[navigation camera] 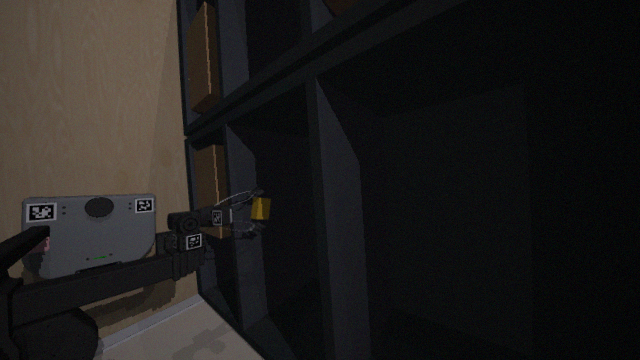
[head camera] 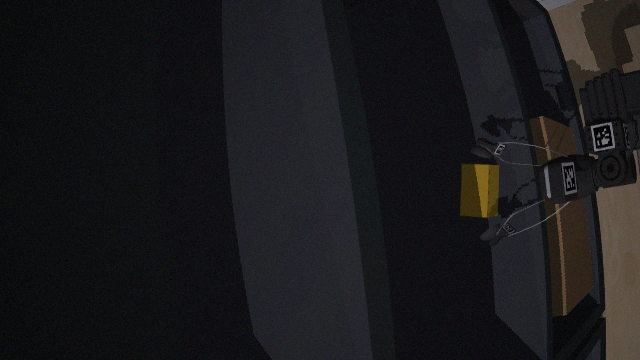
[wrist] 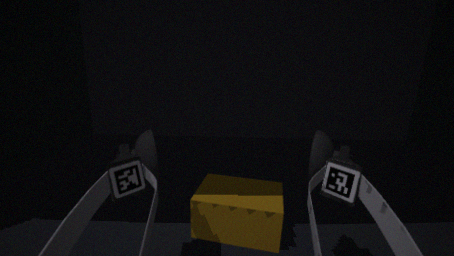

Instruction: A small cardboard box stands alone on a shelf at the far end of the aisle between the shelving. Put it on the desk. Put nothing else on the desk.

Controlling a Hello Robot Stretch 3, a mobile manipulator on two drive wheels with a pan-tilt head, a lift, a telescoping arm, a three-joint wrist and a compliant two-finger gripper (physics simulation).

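Pixels of known places: gripper, fingertip midpoint: (navigation camera: pixel 264 208) (head camera: pixel 477 194); robot's base, link origin: (navigation camera: pixel 100 206).
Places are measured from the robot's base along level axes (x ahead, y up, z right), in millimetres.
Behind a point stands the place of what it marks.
Note:
The small cardboard box (head camera: pixel 480 191) @[x -23, y 579, z 445 mm] (navigation camera: pixel 260 208) @[x -24, y 579, z 441 mm] (wrist: pixel 237 217) looks yellow-brown and stands near the front of a dark shelf board (head camera: pixel 517 270) @[x 127, y 534, z 394 mm] (navigation camera: pixel 250 285) @[x -347, y 534, z 415 mm] (wrist: pixel 75 240). My gripper (head camera: pixel 487 192) @[x -18, y 642, z 416 mm] (navigation camera: pixel 256 211) @[x -18, y 642, z 416 mm] (wrist: pixel 233 148) @[x -18, y 642, z 416 mm] is open, with one fingertip on each side of the box's line and gaps between. In the wrist view the box shows low between the fingers, slightly turned. It is not held. How high the fingertips are above the board is hard to tell in the dark. The desk does not show.
Larger brown boxes (head camera: pixel 575 250) (navigation camera: pixel 205 60) lie in the lowest shelf compartments. Dark shelf boards (head camera: pixel 295 150) @[x -71, y 991, z 416 mm] (navigation camera: pixel 340 200) @[x 23, y 991, z 411 mm] rise above the gripper. My arm (navigation camera: pixel 100 280) @[x -91, y 756, z 5 mm] reaches over my base (navigation camera: pixel 95 230) @[x -84, y 160, z -10 mm]. The wooden floor (head camera: pixel 620 260) @[x 212, y 0, z 268 mm] (navigation camera: pixel 90 100) @[x 467, y 0, z -38 mm] and a pale wall (navigation camera: pixel 200 340) @[x -578, y 362, z 276 mm] border the shelving.

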